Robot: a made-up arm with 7 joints.
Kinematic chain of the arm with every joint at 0, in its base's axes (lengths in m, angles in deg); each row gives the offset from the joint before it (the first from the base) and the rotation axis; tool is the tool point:
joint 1: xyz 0 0 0 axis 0 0.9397 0.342
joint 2: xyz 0 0 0 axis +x
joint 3: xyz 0 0 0 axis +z
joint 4: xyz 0.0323 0 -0.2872 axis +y
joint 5: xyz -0.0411 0 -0.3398 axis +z
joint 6: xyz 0 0 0 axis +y
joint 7: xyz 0 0 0 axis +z
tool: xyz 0 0 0
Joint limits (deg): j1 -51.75..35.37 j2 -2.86..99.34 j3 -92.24..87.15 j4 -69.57..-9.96 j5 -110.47..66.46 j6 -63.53..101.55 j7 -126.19..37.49
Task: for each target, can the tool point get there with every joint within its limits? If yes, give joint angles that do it. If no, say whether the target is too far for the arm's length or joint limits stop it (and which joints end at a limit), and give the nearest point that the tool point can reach.
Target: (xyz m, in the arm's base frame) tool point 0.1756 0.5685 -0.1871
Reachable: yes | joints -6.39 60.07 39.64 -31.18 -14.77 50.42 -39.74
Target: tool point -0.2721 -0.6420 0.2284
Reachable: no: too far | nearest point -0.1721 -0.3781 -0.3715 | short by 0.663 m
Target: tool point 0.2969 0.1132 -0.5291
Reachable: yes | joints -17.59 29.09 -54.32 -37.69 -71.69 73.33 -95.04
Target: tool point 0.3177 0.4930 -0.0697
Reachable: yes | joints -8.28 71.47 11.43 -54.82 -1.01 -16.26 -105.31
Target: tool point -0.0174 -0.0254 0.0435
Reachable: no: joint limits stop it (at a limit: joint 1, joint 2, joint 4) | nearest point -0.0349 0.3678 0.4172 | short by 0.543 m
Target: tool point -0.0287 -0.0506 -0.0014
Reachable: no: joint limits stop it (at a limit: joint 1, joint 2, joint 3, joint 4) | nearest point -0.1721 -0.3781 -0.3715 | short by 0.515 m
